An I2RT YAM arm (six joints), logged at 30 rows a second.
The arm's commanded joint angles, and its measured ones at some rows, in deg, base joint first. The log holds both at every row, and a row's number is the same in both.
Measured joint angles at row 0:
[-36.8, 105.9, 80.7, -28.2, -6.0, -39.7]
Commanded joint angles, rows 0 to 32:
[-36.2, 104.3, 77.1, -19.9, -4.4, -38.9]
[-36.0, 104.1, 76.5, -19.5, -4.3, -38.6]
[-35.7, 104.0, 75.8, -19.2, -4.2, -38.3]
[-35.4, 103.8, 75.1, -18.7, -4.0, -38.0]
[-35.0, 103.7, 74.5, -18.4, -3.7, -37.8]
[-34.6, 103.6, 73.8, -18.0, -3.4, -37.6]
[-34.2, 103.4, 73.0, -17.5, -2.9, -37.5]
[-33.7, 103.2, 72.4, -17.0, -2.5, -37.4]
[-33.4, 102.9, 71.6, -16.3, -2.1, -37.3]
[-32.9, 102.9, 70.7, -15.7, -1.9, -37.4]
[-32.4, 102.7, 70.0, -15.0, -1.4, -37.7]
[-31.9, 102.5, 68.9, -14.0, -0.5, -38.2]
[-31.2, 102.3, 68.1, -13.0, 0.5, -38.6]
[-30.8, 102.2, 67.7, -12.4, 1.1, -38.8]
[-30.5, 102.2, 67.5, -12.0, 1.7, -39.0]
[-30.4, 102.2, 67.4, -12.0, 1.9, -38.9]
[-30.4, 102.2, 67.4, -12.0, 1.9, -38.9]
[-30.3, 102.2, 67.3, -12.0, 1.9, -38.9]
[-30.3, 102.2, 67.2, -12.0, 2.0, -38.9]
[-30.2, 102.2, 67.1, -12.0, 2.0, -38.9]
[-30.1, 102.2, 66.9, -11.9, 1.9, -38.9]
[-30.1, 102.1, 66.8, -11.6, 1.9, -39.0]
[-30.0, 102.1, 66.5, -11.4, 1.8, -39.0]
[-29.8, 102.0, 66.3, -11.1, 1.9, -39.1]
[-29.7, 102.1, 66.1, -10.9, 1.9, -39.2]
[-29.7, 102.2, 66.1, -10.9, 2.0, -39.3]
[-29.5, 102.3, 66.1, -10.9, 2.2, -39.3]
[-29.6, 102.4, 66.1, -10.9, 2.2, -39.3]
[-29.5, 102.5, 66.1, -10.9, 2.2, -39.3]
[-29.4, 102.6, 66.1, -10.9, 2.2, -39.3]
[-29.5, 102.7, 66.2, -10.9, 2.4, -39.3]
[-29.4, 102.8, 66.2, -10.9, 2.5, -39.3]
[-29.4, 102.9, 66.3, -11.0, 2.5, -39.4]
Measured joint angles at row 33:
[-29.5, 102.7, 66.1, -12.1, 2.0, -39.4]
